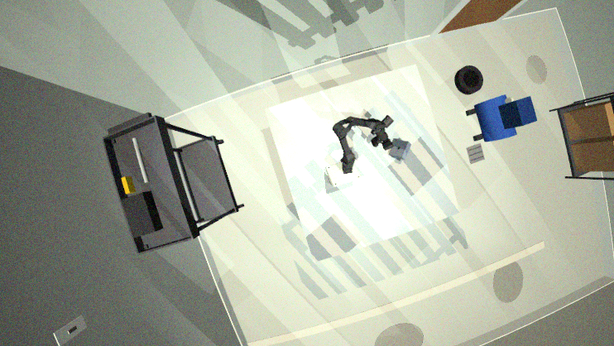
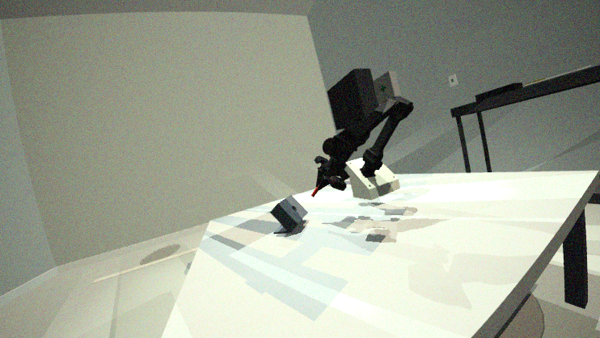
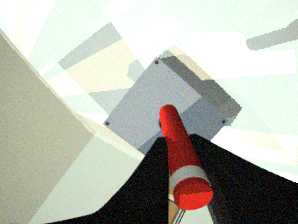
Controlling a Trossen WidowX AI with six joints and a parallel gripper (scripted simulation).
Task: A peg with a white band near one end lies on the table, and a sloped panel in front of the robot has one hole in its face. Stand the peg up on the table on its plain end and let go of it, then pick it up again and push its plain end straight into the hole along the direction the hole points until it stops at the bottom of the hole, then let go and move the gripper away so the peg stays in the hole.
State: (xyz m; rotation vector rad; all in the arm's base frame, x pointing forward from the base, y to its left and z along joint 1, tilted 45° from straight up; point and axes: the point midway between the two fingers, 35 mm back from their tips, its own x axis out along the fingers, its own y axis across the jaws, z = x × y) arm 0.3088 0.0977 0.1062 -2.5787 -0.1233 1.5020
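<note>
The sloped panel is 12 cm ahead of my gripper tip, 8 cm below it and 6 cm to the right of it. From my gripper tip the other things lie so: red peg 1 cm to the left, 1 cm behind, 1 cm above.
</note>
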